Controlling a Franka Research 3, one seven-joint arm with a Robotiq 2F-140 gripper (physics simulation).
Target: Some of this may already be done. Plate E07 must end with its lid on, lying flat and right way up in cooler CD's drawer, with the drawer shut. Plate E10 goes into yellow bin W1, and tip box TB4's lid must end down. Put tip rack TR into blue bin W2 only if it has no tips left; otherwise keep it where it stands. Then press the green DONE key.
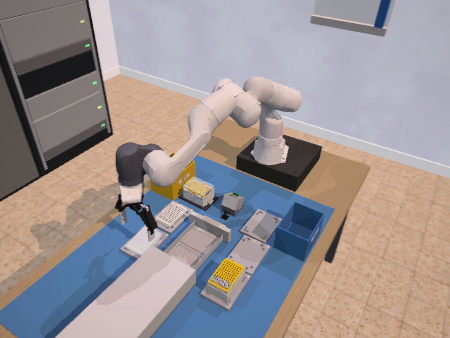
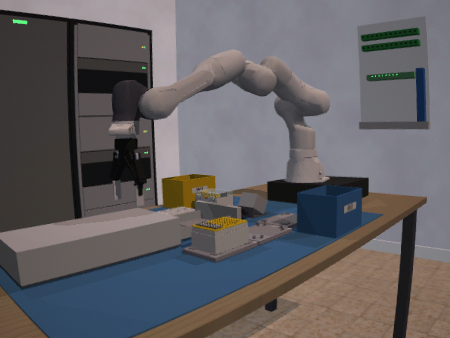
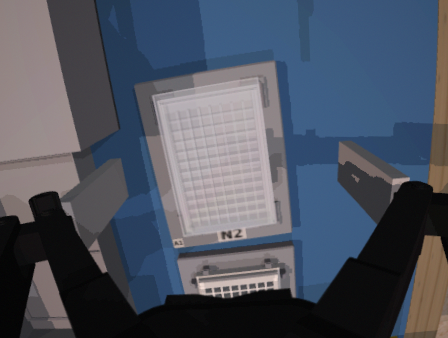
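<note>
A plate under a clear lid [image 1: 144, 241] [image 3: 217, 165] lies flat on nest N2. My open, empty gripper [image 1: 137, 226] [image 2: 129, 195] [image 3: 232, 175] is above it, fingers on either side. An unlidded plate [image 1: 173, 215] [image 3: 240, 289] sits on the neighbouring nest. No plate name is readable. The cooler's drawer [image 1: 195, 245] is open and holds no plate. A tip box [image 1: 198, 190] [image 2: 214, 197] has a clear lid; its exact seating is unclear. A rack [image 1: 227, 275] [image 2: 220, 237] shows many yellow tips. The grey DONE key unit [image 1: 232, 204] [image 2: 252, 204] stands behind the drawer.
The pale cooler body [image 1: 130, 300] [image 2: 90, 242] [image 3: 30, 75] is beside N2. The yellow bin [image 1: 162, 187] [image 2: 182, 194] stands behind the plates, the blue bin [image 1: 290, 240] [image 2: 320, 212] at the right. Two bare nests [image 1: 248, 255] [image 1: 261, 224] lie between rack and blue bin.
</note>
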